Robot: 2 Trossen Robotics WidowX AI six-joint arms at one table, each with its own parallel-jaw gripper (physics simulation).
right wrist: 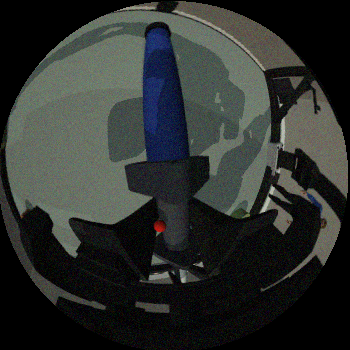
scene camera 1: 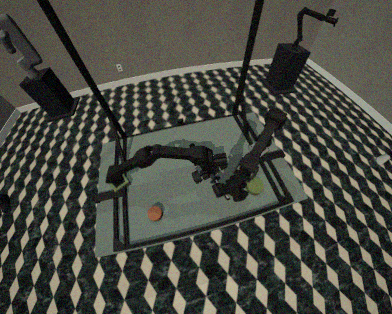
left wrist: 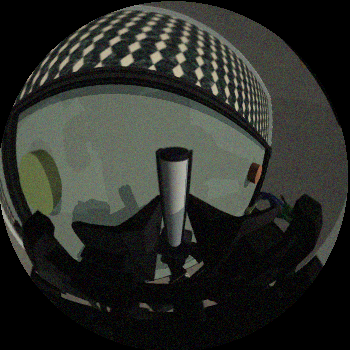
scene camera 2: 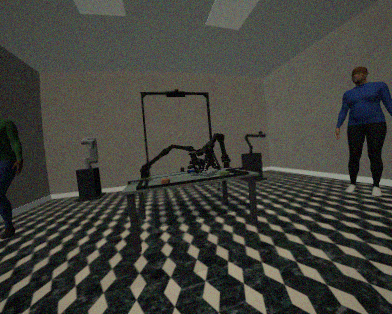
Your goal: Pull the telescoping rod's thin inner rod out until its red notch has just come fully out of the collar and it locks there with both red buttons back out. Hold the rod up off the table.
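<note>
The telescoping rod is held above the table by both grippers. Its pale inner rod (left wrist: 175, 200) has a dark end cap and stands between the fingers of my left gripper (left wrist: 173, 197), which is shut on it. Its blue outer tube (right wrist: 165, 110) (scene camera 2: 191, 170) points away from my right gripper (right wrist: 172, 199). A dark block (right wrist: 167, 177) sits at the tube's end, and my right gripper is shut on the grey collar (right wrist: 175, 210) beyond it. One red button (right wrist: 159, 226) shows raised beside the collar. The other button and the red notch are hidden from view.
An orange disc (scene camera 1: 155, 213) (scene camera 2: 165, 180) (left wrist: 255, 173) lies on the table towards the lower left in scene camera 1. A green disc (scene camera 1: 255, 186) (left wrist: 37, 182) lies beside the left arm. A green bracket (scene camera 1: 121, 185) is near the right arm's base. Dark frame posts (scene camera 1: 82, 67) rise at the table's edges.
</note>
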